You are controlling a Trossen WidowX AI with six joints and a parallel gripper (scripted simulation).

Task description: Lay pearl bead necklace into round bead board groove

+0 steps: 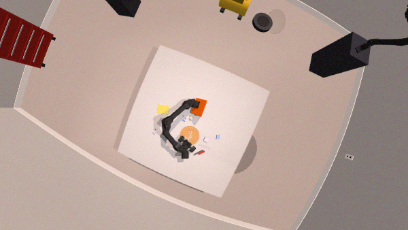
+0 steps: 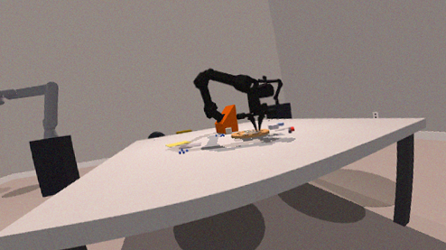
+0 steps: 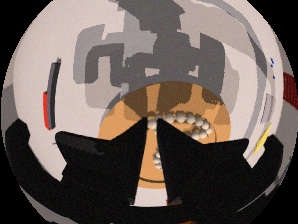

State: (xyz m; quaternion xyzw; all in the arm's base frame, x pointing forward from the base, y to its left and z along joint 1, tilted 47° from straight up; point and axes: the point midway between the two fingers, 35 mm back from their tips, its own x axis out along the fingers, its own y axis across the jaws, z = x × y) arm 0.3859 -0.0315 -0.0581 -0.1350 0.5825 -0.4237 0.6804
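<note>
Right now the round tan bead board is 70 mm behind my gripper tip and 10 mm below it. Round my gripper tip: tool (150 mm to the left, 70 mm ahead, 10 mm below); then white square (170 mm to the left, 90 mm behind, 10 mm below); then pale blue cube (280 mm to the left, 150 mm behind, 10 mm below).
</note>
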